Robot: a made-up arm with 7 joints.
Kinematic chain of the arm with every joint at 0, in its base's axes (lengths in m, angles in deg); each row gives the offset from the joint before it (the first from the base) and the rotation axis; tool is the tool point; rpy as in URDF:
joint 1: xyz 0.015 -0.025 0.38 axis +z
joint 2: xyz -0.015 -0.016 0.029 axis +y
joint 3: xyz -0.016 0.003 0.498 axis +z
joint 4: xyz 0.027 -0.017 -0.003 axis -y
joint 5: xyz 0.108 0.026 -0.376 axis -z
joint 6: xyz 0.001 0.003 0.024 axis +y
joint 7: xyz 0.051 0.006 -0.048 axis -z
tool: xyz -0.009 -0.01 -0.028 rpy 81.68 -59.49 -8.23
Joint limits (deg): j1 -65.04..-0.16 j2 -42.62..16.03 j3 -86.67..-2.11 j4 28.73..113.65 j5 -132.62..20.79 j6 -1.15..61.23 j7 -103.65..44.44
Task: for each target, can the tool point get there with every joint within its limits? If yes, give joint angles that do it. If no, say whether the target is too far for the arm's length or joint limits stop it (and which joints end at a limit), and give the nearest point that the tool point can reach.
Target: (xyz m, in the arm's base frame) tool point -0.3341 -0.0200 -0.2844
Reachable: no: joint limits stop it (at a limit: joint 1, joint 2, joint 3, joint 4, joint 6, joint 7) | nearest point -0.3420 -0.0475 0.5059 | short by 0.791 m
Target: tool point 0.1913 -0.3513 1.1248
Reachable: yes | joints -7.55 -7.81 -40.71 99.22 -24.82 33.64 -51.48
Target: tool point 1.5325 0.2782 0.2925
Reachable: no: too far | nearest point 0.5735 -0.0171 0.7000 | short by 1.083 m
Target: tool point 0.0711 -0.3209 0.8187
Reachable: yes | joints -54.36 -19.42 -17.97 48.35 -60.11 24.49 -52.10
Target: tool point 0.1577 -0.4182 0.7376
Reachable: yes | joints -8.07 -3.38 -60.07 53.62 -105.32 7.37 30.08
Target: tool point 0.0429 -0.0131 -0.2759
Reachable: no: joint limits stop it (at a limit: joint 1, joint 2, joint 3, joint 4, joint 6, joint 7) | nearest point 0.3158 -0.0391 0.4648 | short by 0.790 m
